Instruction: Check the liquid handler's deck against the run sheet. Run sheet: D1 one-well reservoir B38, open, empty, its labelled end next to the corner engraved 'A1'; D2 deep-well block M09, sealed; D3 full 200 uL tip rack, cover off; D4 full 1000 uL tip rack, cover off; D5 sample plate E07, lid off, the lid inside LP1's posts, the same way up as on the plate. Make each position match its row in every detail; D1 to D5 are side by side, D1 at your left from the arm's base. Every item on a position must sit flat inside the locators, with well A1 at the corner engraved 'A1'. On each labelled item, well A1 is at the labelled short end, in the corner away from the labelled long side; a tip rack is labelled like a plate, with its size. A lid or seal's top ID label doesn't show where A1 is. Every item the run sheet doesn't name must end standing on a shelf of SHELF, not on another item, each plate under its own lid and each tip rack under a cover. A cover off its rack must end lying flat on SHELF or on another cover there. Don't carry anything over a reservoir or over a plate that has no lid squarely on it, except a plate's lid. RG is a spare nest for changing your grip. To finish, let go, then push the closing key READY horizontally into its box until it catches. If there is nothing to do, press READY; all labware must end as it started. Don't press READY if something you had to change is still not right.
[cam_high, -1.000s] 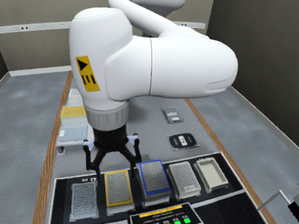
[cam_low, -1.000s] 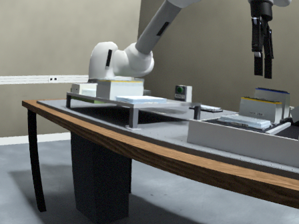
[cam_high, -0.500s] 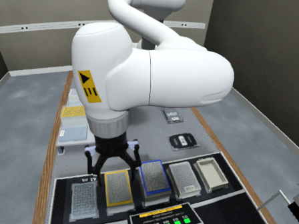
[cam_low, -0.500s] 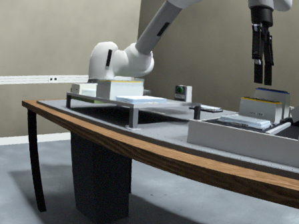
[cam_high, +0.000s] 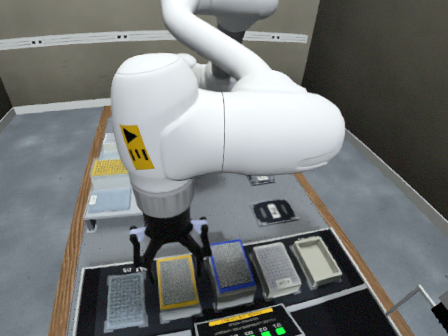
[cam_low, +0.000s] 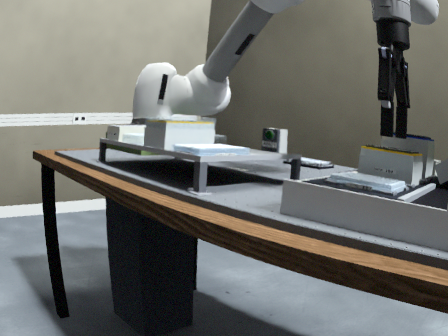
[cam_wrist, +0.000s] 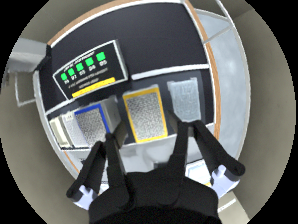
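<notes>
Right now my hand is 70 mm above the yellow-rimmed tip rack, 10 mm to the left of it and 10 mm past it. Round my hand: blue-rimmed tip rack: 120 mm to the left, 40 mm below; deep-well block: 250 mm to the left, 90 mm below, 10 mm ahead; clear sample plate: 120 mm to the right, 100 mm below, 10 mm behind.
</notes>
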